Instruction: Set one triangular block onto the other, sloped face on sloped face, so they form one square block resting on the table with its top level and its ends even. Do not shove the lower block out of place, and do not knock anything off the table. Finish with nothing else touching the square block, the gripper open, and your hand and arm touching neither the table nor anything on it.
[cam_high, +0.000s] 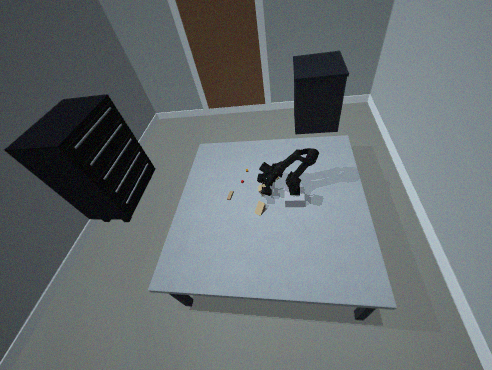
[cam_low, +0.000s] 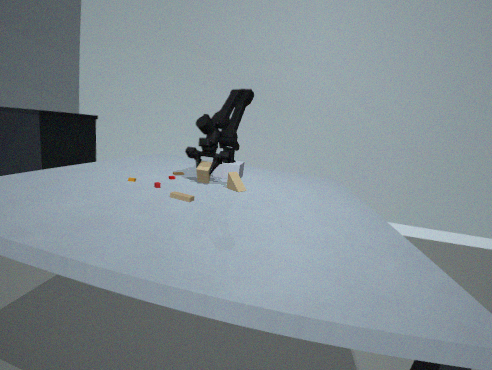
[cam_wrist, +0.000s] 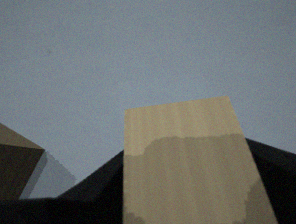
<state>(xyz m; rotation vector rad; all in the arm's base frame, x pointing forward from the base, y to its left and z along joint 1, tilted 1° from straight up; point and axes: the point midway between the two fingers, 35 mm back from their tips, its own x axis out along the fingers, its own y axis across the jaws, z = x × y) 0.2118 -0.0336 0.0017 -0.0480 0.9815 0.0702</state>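
Now: gripper tip 10 mm below the triangular block. The rest, counted from my gripper tip: small red block: 160 mm ahead, 110 mm to the right, 40 mm below; orange block: 150 mm ahead, 230 mm to the right, 40 mm below; flat tan block: 230 mm ahead, 30 mm to the left, 40 mm below.
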